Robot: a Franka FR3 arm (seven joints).
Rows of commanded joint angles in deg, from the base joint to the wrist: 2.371 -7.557 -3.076 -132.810 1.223 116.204 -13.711; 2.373 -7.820 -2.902 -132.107 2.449 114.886 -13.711; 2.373 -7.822 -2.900 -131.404 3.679 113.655 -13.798; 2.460 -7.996 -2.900 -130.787 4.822 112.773 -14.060; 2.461 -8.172 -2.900 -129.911 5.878 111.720 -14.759; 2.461 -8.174 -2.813 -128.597 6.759 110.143 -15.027; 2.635 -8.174 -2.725 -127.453 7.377 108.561 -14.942; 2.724 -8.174 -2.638 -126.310 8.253 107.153 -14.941; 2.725 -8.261 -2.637 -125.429 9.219 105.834 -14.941
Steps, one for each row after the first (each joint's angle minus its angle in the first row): 0.002 -0.263 0.174 0.703 1.226 -1.318 0.000; 0.002 -0.265 0.176 1.406 2.456 -2.549 -0.087; 0.089 -0.439 0.176 2.023 3.599 -3.431 -0.349; 0.090 -0.615 0.176 2.899 4.655 -4.484 -1.048; 0.090 -0.617 0.263 4.213 5.536 -6.061 -1.316; 0.264 -0.617 0.351 5.357 6.154 -7.643 -1.231; 0.353 -0.617 0.438 6.500 7.030 -9.051 -1.230; 0.354 -0.704 0.439 7.381 7.996 -10.370 -1.230
